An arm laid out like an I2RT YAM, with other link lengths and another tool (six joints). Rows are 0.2 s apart.
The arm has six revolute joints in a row. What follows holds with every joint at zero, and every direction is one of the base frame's.
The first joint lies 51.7 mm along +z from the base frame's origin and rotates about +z.
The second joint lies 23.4 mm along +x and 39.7 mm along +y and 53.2 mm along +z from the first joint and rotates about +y.
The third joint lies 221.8 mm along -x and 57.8 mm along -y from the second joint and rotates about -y.
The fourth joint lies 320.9 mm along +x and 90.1 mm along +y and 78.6 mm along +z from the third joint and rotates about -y.
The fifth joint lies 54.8 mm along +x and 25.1 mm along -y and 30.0 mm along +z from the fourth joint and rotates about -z.
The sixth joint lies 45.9 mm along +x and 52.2 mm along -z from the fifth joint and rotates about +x.
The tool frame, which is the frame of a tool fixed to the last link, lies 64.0 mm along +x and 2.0 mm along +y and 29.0 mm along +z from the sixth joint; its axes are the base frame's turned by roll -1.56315, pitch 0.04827 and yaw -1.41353 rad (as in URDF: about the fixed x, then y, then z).
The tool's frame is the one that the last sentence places.
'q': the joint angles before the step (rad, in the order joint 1, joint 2, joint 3, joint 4, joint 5, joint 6). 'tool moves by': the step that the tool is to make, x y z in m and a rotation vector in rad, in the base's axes. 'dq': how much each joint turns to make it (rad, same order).
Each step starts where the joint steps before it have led.
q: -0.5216, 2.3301, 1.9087, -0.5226, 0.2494, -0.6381
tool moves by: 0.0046, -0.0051, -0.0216, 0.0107, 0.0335, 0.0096
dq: -0.0045, 0.0768, 0.0575, -0.0111, -0.0019, -0.0163
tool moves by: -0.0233, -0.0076, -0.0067, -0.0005, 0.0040, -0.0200
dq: -0.0324, -0.0812, -0.1413, 0.0598, -0.0049, -0.0121
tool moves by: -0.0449, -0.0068, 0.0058, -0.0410, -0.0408, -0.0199
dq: -0.0575, -0.2036, -0.2902, 0.1523, -0.0128, -0.0383
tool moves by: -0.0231, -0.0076, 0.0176, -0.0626, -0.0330, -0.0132
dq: -0.0360, -0.1210, -0.1278, 0.0793, 0.0090, -0.0383
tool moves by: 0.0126, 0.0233, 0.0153, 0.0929, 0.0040, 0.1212
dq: 0.0232, -0.0104, 0.0547, -0.1189, -0.1185, -0.0281
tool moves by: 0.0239, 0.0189, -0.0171, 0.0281, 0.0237, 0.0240
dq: 0.0579, 0.0921, 0.0782, -0.0257, 0.0130, 0.0330
